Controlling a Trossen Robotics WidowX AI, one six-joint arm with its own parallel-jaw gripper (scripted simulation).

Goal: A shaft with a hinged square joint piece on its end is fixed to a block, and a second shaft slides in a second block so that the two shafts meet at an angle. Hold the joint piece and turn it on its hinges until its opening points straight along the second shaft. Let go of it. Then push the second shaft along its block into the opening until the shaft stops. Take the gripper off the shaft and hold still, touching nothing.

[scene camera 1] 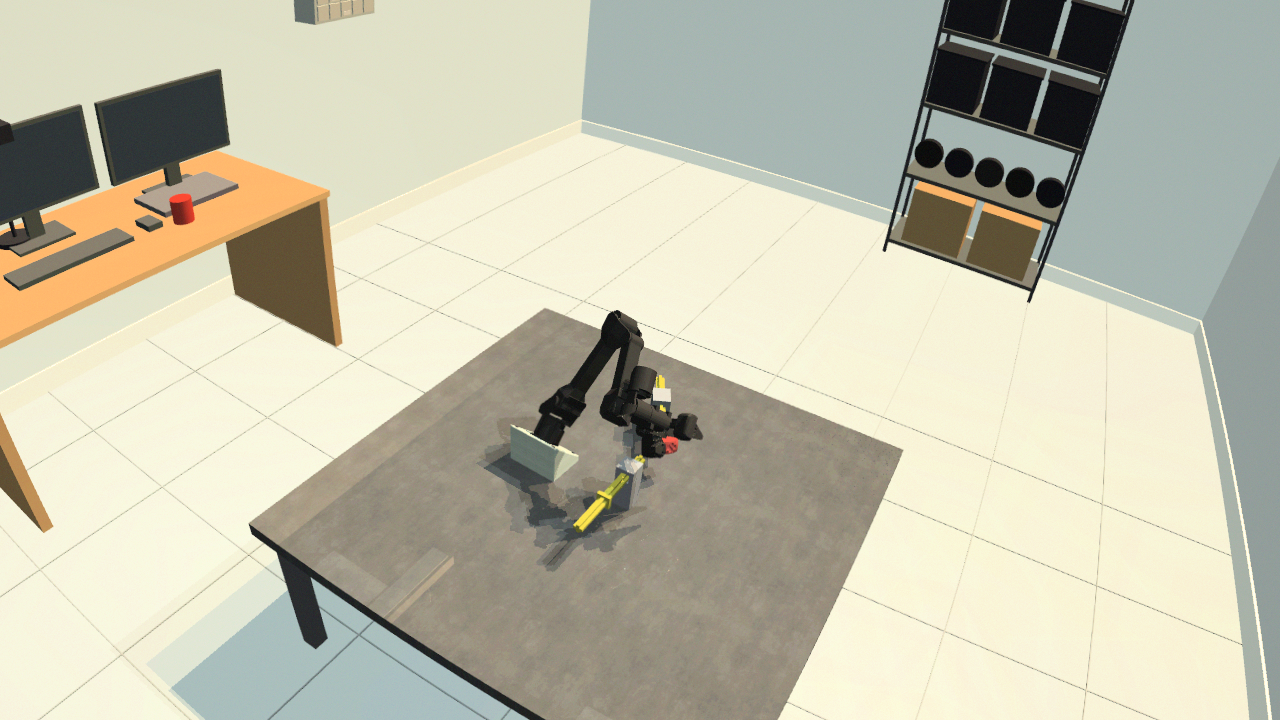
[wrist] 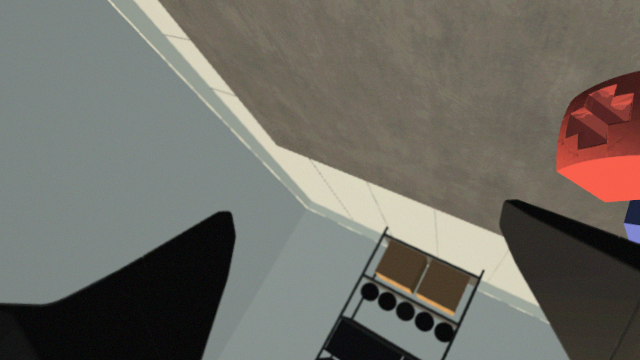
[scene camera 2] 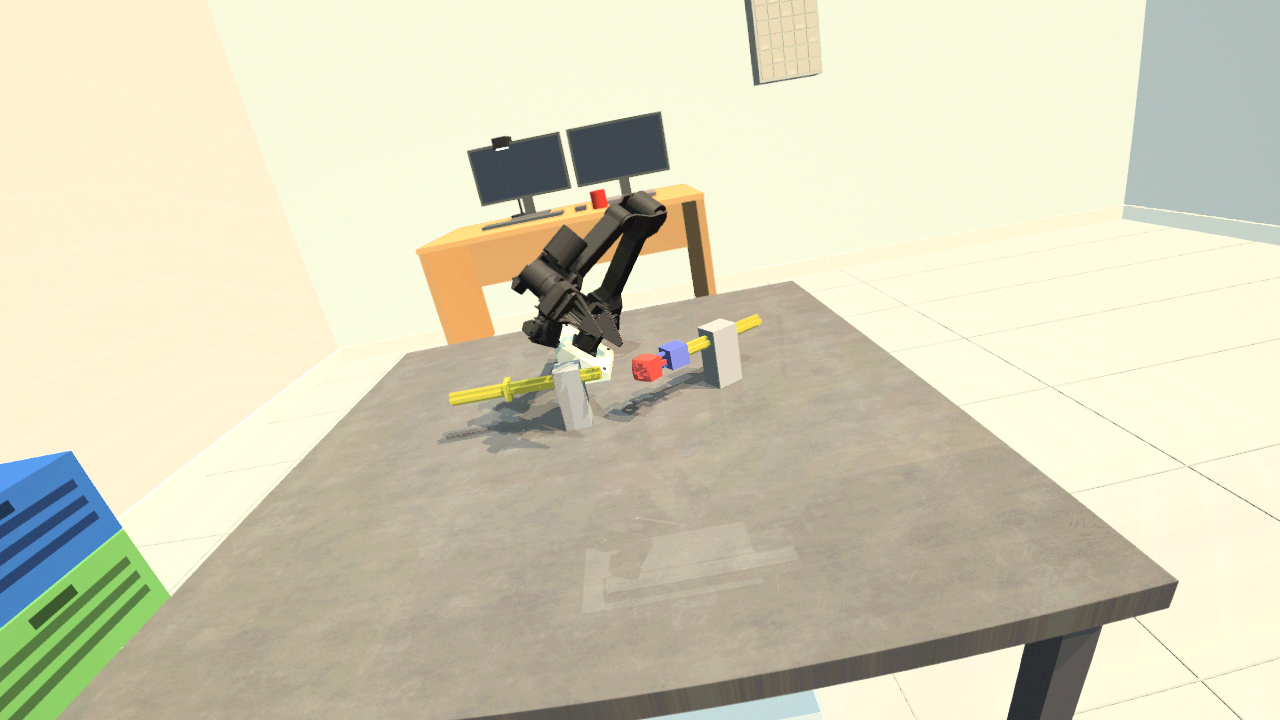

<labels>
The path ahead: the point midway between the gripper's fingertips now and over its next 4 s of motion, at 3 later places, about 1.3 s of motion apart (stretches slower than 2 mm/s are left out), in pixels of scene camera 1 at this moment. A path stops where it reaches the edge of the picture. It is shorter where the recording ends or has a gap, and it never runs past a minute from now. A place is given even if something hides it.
My gripper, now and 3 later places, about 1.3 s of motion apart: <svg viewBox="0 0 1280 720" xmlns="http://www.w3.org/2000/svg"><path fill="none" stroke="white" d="M689 437L715 449L722 465L708 465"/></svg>
</labels>
